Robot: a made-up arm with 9 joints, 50 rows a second.
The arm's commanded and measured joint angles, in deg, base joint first. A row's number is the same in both.
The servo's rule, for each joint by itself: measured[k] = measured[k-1] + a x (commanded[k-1-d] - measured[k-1]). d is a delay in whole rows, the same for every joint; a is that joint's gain. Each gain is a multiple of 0.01, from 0.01 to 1. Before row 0 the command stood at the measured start. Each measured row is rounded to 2 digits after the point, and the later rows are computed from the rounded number. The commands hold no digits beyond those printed.
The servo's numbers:
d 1
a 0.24 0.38 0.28 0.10 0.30 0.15 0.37 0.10 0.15
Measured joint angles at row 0:
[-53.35 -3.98 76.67 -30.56 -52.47 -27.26 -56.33 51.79 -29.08]
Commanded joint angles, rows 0 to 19:
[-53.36 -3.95 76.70 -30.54 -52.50 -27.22 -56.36 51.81 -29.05]
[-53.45 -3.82 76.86 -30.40 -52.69 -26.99 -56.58 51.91 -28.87]
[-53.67 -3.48 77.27 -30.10 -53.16 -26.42 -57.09 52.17 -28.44]
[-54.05 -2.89 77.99 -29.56 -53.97 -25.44 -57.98 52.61 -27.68]
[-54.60 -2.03 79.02 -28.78 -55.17 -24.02 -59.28 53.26 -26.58]
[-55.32 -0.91 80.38 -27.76 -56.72 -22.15 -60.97 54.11 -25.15]
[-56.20 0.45 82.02 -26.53 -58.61 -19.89 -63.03 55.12 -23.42]
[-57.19 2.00 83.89 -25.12 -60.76 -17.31 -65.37 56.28 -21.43]
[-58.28 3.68 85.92 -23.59 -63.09 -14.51 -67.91 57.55 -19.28]
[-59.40 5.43 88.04 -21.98 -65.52 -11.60 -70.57 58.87 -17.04]
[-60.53 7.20 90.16 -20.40 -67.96 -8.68 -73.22 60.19 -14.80]
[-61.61 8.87 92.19 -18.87 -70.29 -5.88 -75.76 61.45 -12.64]
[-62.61 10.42 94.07 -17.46 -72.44 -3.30 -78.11 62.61 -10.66]
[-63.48 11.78 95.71 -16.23 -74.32 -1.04 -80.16 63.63 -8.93]
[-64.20 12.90 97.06 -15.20 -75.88 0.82 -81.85 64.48 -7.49]
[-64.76 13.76 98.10 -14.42 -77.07 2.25 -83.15 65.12 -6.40]
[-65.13 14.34 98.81 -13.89 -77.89 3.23 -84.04 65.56 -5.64]
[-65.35 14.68 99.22 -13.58 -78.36 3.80 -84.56 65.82 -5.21]
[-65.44 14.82 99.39 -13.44 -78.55 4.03 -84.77 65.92 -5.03]
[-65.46 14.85 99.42 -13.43 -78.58 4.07 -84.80 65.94 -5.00]
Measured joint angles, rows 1 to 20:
[-53.35 -3.98 76.67 -30.56 -52.47 -27.26 -56.33 51.79 -29.08]
[-53.35 -3.97 76.68 -30.56 -52.48 -27.25 -56.34 51.79 -29.08]
[-53.37 -3.91 76.73 -30.54 -52.54 -27.21 -56.43 51.80 -29.05]
[-53.44 -3.75 76.88 -30.50 -52.73 -27.09 -56.67 51.84 -28.96]
[-53.59 -3.42 77.19 -30.41 -53.10 -26.84 -57.15 51.92 -28.77]
[-53.83 -2.89 77.70 -30.25 -53.72 -26.42 -57.94 52.05 -28.44]
[-54.19 -2.14 78.45 -30.00 -54.62 -25.78 -59.06 52.26 -27.95]
[-54.67 -1.16 79.45 -29.65 -55.82 -24.90 -60.53 52.55 -27.27]
[-55.27 0.04 80.69 -29.20 -57.30 -23.76 -62.32 52.92 -26.39]
[-55.99 1.42 82.15 -28.64 -59.04 -22.37 -64.39 53.38 -25.32]
[-56.81 2.94 83.80 -27.97 -60.98 -20.75 -66.68 53.93 -24.08]
[-57.70 4.56 85.58 -27.21 -63.07 -18.94 -69.10 54.56 -22.69]
[-58.64 6.20 87.43 -26.38 -65.24 -16.98 -71.56 55.25 -21.18]
[-59.59 7.80 89.29 -25.49 -67.40 -14.93 -73.98 55.99 -19.60]
[-60.52 9.31 91.09 -24.56 -69.48 -12.85 -76.27 56.75 -18.00]
[-61.40 10.67 92.76 -23.62 -71.40 -10.80 -78.33 57.52 -16.42]
[-62.21 11.84 94.26 -22.70 -73.10 -8.84 -80.11 58.28 -14.92]
[-62.91 12.79 95.53 -21.82 -74.54 -7.03 -81.56 59.01 -13.53]
[-63.50 13.51 96.56 -21.00 -75.69 -5.41 -82.67 59.69 -12.28]
[-63.97 14.01 97.35 -20.24 -76.55 -3.99 -83.45 60.31 -11.19]

